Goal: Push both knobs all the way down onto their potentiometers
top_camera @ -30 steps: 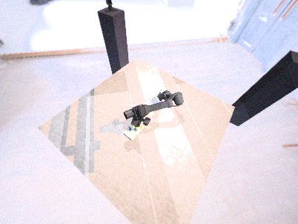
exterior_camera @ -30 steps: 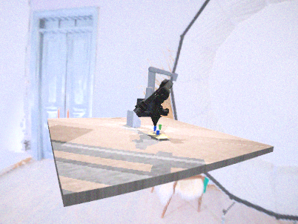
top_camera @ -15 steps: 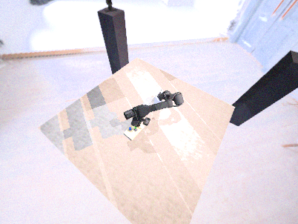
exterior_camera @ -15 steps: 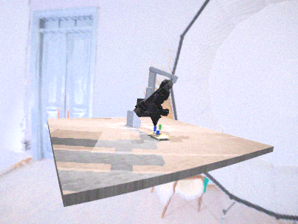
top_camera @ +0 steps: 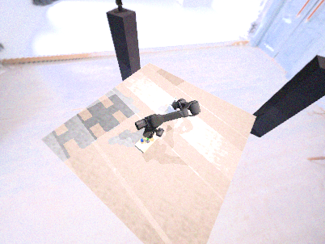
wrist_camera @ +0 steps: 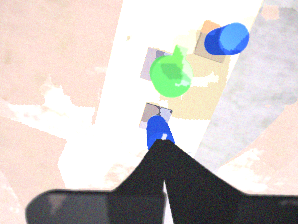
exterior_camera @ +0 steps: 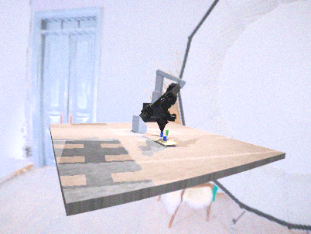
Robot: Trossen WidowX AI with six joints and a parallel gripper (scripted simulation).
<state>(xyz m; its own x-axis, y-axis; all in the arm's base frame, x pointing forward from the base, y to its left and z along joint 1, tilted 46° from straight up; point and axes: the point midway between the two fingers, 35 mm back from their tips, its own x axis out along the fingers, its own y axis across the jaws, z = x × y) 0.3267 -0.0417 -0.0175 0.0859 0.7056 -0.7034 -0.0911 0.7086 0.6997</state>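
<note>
Now: gripper tip 1 cm above the blue knob. The rest, counted from my gripper tip: green knob (5 cm ahead, 1 cm to the left, 1 cm above).
</note>
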